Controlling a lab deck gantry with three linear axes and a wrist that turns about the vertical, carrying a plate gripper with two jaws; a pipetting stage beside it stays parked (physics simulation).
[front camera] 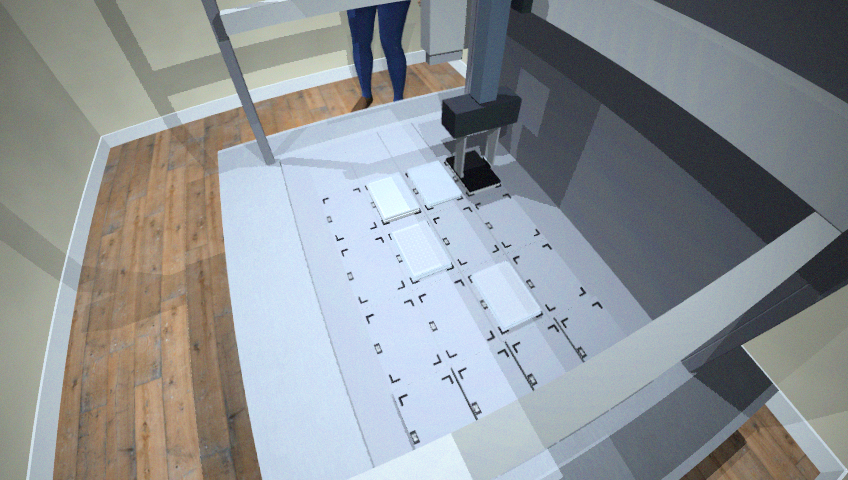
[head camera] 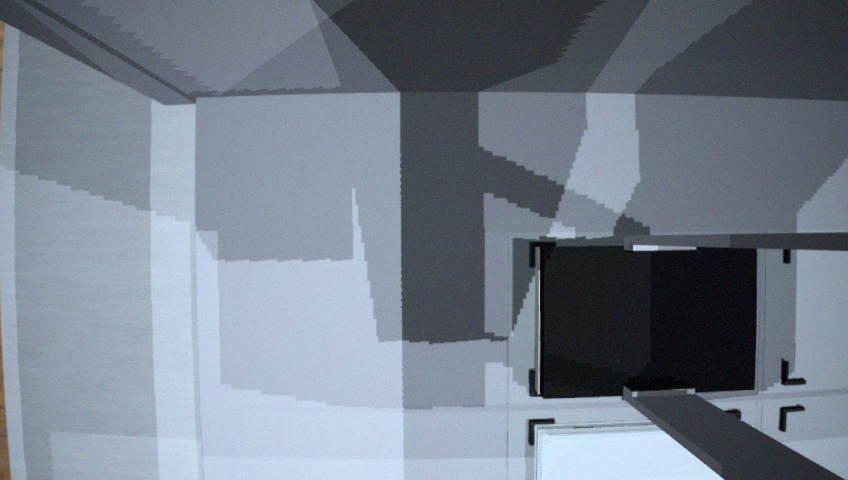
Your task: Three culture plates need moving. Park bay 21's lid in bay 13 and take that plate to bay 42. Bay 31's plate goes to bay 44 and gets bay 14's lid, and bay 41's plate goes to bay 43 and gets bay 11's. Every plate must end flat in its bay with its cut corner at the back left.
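Frame: origin at the robot's base, x ahead, y left, z up, level; millimetres.
Seen in the pictures: gripper, fingertip midpoint: point(front camera: 473, 168) point(head camera: 654, 317); robot's base, link origin: point(front camera: 324, 200).
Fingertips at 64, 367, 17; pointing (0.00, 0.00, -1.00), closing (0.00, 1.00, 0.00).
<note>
Pixels of each thing's top centre, then the offset from my fingertips to it, as dx, dy, dz.
- black plate, top centre: point(head camera: 654, 321) point(front camera: 472, 169) +0, -2, -1
- Bay 31's white plate, top centre: point(front camera: 433, 180) +0, -109, -1
- Bay 21's white plate, top centre: point(front camera: 391, 194) +0, -217, -1
- pale flat piece, top centre: point(front camera: 506, 291) +328, -110, -3
A black plate point(front camera: 483, 180) point(head camera: 702, 321) lies flat in bay 41, at the back right in the front view. My gripper point(front camera: 475, 169) point(head camera: 661, 318) is down over it, one jaw against each long side, and looks shut on it. The orientation of its cut corner is too dark to tell. Bay 31's white plate point(front camera: 434, 183) point(head camera: 601, 455) lies beside it. Bay 21's white plate point(front camera: 392, 197) lies further left and looks thicker. Bays 11, 13 and 14 hold no plate or lid. Bays 42 and 43 are unoccupied; bay 44 is partly behind the frame.
A white plate with a fine grid of wells point(front camera: 421, 249) sits in bay 22. A pale flat piece point(front camera: 505, 295) sits in bay 33. A pale frame beam point(front camera: 654, 333) crosses the front right, and a dark panel point(front camera: 654, 196) stands along the right side.
</note>
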